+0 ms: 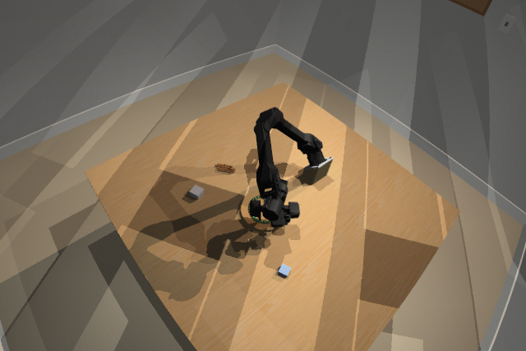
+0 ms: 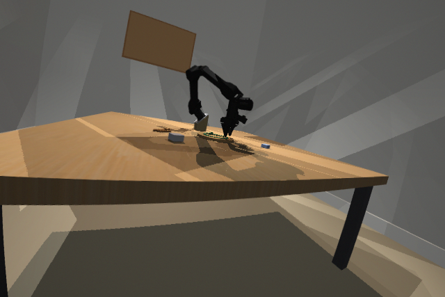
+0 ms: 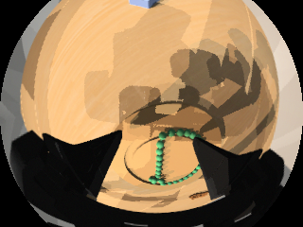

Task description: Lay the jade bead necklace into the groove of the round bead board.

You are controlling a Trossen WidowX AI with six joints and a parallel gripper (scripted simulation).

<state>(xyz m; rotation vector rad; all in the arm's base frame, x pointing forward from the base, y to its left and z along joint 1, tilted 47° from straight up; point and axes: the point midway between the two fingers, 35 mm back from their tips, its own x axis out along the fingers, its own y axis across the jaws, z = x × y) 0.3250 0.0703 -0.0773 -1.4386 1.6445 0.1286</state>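
Now: the round wooden bead board 10 mm behind my gripper tip, 60 mm to the right of it and 10 mm below it. The rest, counted from my gripper tip: blue block (80 mm ahead, 200 mm to the left, 10 mm below); then pale grey block (190 mm ahead, 280 mm to the right, 10 mm below).
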